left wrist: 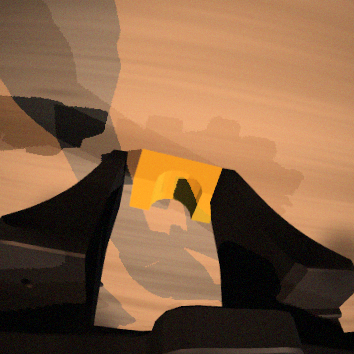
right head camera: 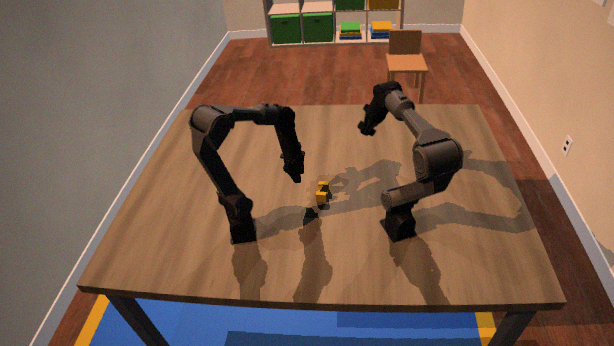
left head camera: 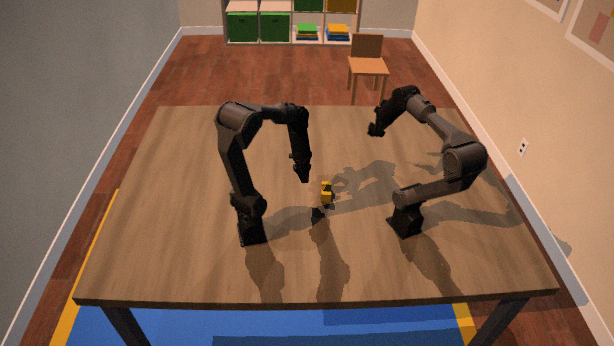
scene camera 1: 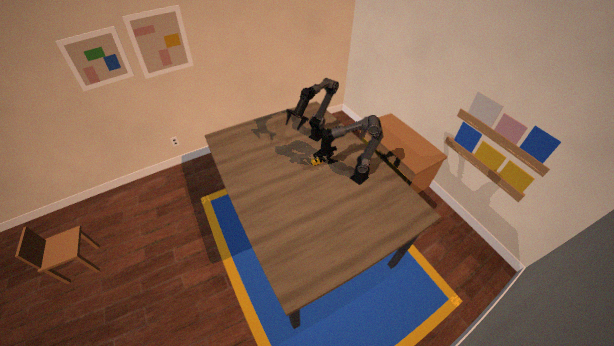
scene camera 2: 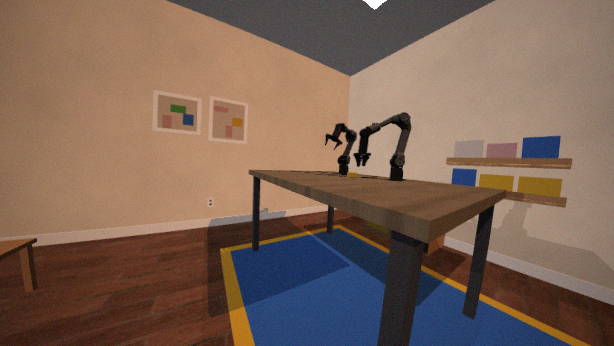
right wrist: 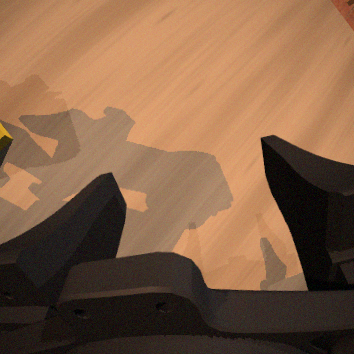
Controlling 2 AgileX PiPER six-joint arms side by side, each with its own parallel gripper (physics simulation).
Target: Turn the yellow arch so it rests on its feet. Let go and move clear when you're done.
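The yellow arch (left head camera: 326, 196) (right head camera: 321, 196) (scene camera 1: 315, 161) (scene camera 2: 352, 175) (left wrist: 180, 162) is on the table, low, and appears to lie on a broad face. Its notch faces the bottom of the left wrist view. A corner of the arch (right wrist: 5, 138) shows at the left edge of the right wrist view. My left gripper (left head camera: 304, 180) (right head camera: 296, 179) (scene camera 2: 362, 164) is open and points down above the arch, with a gap below the fingertips. My right gripper (left head camera: 376, 133) (right head camera: 366, 132) (scene camera 1: 295, 121) (scene camera 2: 332, 145) (right wrist: 188, 173) is open and raised, away from the arch.
The wooden table (left head camera: 165, 240) (right head camera: 175, 235) (scene camera 1: 320, 240) (scene camera 2: 400, 197) bears both arm bases. Arm shadows fall around the arch. A chair (left head camera: 367, 65) (right head camera: 406, 62) and a shelf unit (left head camera: 224, 25) stand beyond the far table edge. A wooden cabinet (scene camera 1: 407, 150) stands beside the table.
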